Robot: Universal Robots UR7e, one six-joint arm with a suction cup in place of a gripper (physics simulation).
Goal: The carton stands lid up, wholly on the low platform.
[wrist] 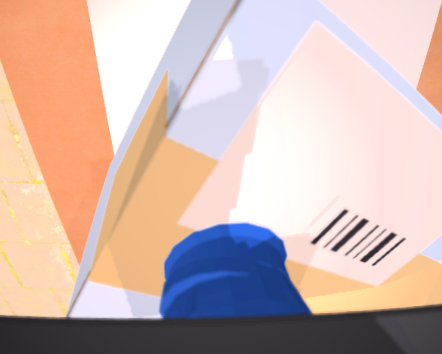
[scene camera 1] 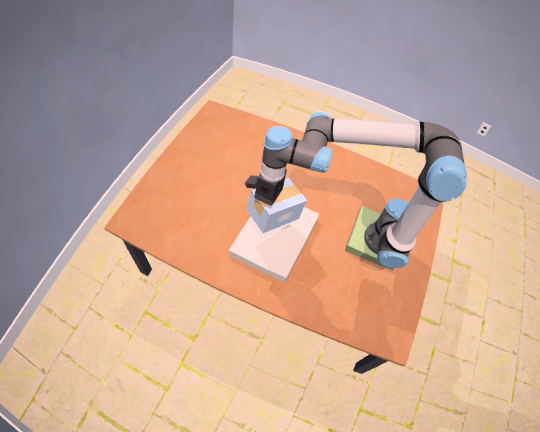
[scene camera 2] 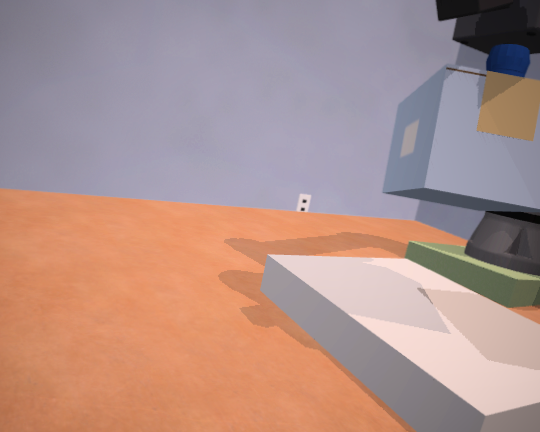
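Seen in the pictures: end effector, tool point: [wrist: 215, 230] [scene camera 2: 500, 99]; arm's base, origin of the base link: [scene camera 2: 506, 263].
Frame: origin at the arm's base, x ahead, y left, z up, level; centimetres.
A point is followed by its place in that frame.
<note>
The light blue carton [scene camera 1: 265, 220] {y 28.0, x 40.6, z 20.7 cm} [scene camera 2: 457, 155] {y 24.3, x 48.2, z 17.3 cm} [wrist: 202, 122] {y 23.0, x 47.0, z 24.4 cm} hangs in the air with its lid side up, roughly level. Orange tape and a pale barcode label show on its top in the wrist view. My suction gripper [scene camera 1: 269, 191] [scene camera 2: 507, 61] [wrist: 230, 272] is on the carton's top, near the tape, and holds it. The low whitish platform [scene camera 1: 250, 248] {y 30.4, x 44.4, z 1.0 cm} [scene camera 2: 350, 345] {y 21.0, x 51.5, z -1.6 cm} lies below. A gap shows between the carton's underside and the platform in scene camera 2. In scene camera 1 the carton appears over the platform's rear part, turned relative to its edges.
The platform stands on the orange table [scene camera 1: 170, 195] {y 23.6, x 88.5, z -3.9 cm} [scene camera 2: 125, 300] {y 5.8, x 69.0, z -3.9 cm}. The green base block [scene camera 1: 356, 240] {y 6.1, x 9.4, z 0.7 cm} [scene camera 2: 465, 270] {y 1.3, x 12.4, z -1.1 cm} under the arm's foot is to the right of the platform in scene camera 1. Walls rise behind the table.
</note>
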